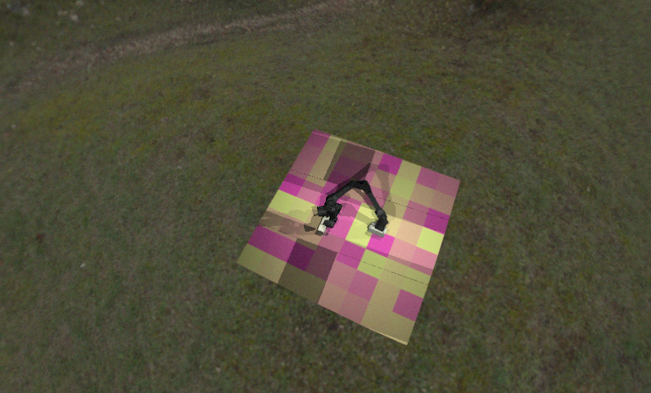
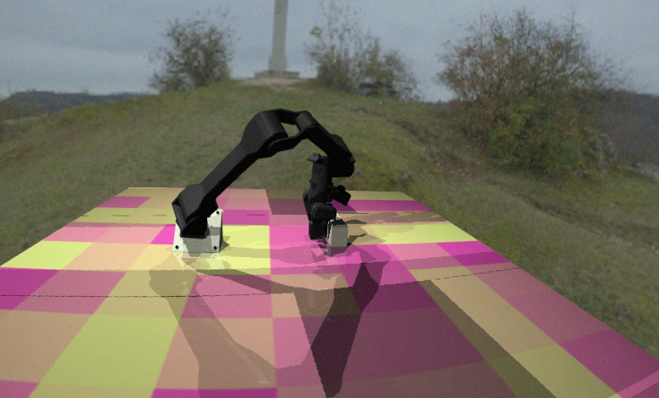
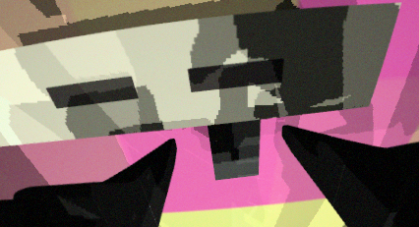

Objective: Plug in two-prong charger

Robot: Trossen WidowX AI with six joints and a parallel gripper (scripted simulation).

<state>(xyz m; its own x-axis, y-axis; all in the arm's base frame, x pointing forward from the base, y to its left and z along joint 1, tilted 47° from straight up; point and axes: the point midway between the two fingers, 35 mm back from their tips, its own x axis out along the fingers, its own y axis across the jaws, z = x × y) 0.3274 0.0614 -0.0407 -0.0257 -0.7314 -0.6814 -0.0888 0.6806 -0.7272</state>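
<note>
The dark charger lies 2 cm ahead of my gripper tip and 1 cm above it.
</note>
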